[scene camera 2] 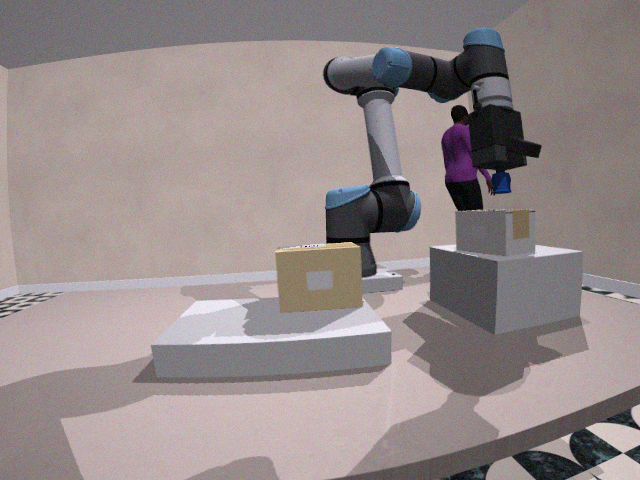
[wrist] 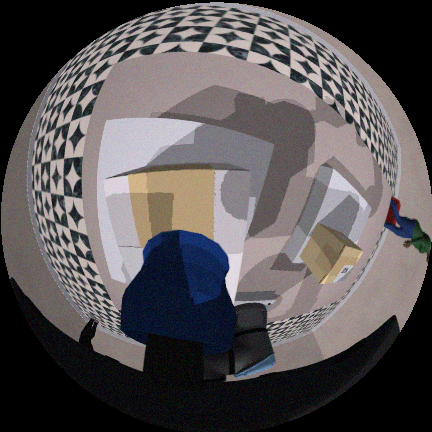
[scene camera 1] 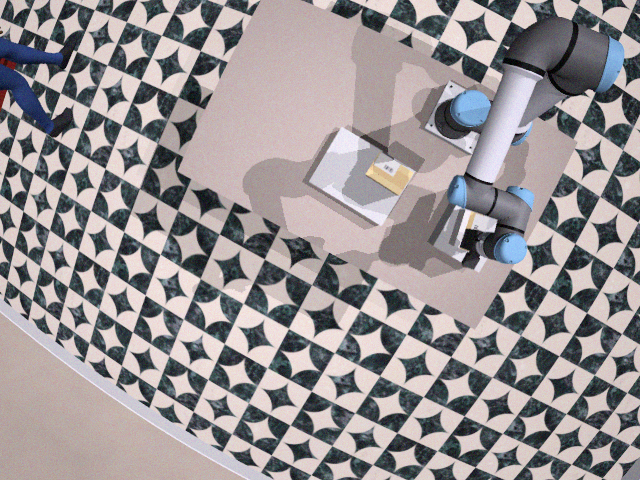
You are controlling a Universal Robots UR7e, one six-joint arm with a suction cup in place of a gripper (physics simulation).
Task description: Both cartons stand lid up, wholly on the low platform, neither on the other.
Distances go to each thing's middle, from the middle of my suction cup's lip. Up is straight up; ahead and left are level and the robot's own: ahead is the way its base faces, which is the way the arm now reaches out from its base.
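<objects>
Taller block (scene camera 2: 500, 294): 180 mm below my suction cup, 40 mm behind, 40 mm to the left. Low platform (scene camera 2: 240, 337): 220 mm below my suction cup, 90 mm behind, 410 mm to the right.
</objects>
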